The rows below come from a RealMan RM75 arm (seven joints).
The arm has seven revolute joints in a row. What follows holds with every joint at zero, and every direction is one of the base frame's.
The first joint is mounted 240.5 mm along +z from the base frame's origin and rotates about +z.
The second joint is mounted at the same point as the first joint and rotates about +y.
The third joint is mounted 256 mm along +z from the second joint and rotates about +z.
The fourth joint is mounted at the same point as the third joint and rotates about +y.
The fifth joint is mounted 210 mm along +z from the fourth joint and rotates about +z.
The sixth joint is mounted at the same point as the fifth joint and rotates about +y.
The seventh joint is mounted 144 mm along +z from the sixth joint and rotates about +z.
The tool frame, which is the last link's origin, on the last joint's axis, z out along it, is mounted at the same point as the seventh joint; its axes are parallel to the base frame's.
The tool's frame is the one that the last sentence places.
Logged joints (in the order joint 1, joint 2, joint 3, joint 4, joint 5, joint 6, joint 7), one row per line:
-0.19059, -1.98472, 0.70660, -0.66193, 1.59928, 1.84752, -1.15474
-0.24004, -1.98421, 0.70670, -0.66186, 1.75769, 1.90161, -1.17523
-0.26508, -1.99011, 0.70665, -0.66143, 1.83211, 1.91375, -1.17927
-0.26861, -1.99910, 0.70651, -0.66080, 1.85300, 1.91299, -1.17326
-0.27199, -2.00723, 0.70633, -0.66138, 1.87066, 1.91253, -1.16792
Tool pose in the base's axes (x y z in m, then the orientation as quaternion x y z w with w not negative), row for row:
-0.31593, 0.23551, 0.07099, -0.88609, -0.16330, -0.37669, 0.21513
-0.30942, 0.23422, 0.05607, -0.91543, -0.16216, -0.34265, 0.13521
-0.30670, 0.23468, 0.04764, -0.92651, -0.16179, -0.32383, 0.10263
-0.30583, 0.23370, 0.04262, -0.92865, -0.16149, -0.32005, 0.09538
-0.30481, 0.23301, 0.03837, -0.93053, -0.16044, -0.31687, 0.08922
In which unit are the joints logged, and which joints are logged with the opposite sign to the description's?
The joints are logged in radians. Opposite sign: joint 4.
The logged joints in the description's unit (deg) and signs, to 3 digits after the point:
-10.920, -113.716, 40.485, 37.926, 91.632, 105.855, -66.162
-13.753, -113.687, 40.491, 37.922, 100.708, 108.954, -67.336
-15.188, -114.025, 40.488, 37.897, 104.972, 109.650, -67.567
-15.390, -114.540, 40.480, 37.861, 106.169, 109.606, -67.223
-15.584, -115.006, 40.470, 37.894, 107.181, 109.580, -66.917

